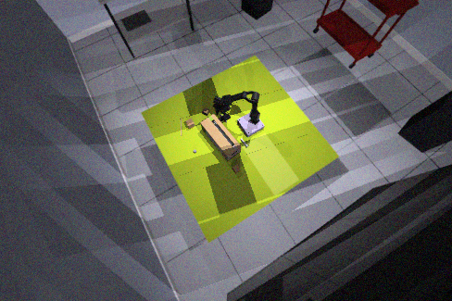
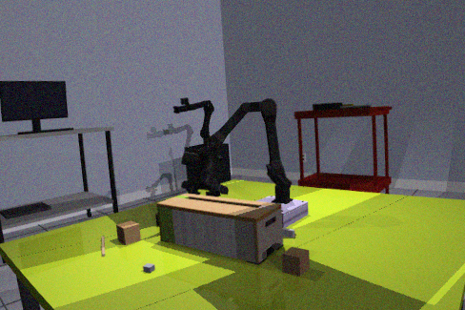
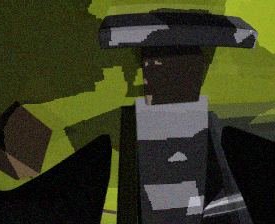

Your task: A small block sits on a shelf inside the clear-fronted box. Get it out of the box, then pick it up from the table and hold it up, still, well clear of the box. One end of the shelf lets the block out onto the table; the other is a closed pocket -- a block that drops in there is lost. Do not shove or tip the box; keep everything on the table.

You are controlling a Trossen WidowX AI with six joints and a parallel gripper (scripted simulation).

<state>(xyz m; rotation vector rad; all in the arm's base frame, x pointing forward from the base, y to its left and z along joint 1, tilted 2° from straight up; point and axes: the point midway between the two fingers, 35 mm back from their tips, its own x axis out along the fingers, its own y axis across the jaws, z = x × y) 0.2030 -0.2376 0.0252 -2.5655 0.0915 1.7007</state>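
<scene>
The tan block is 40 mm below my gripper tip, 10 mm to the left of it and 10 mm behind it. Also, from my gripper tip: long brown box 160 mm to the left, 80 mm ahead; then thin stick 300 mm ahead, 190 mm to the right, 60 mm below.
</scene>
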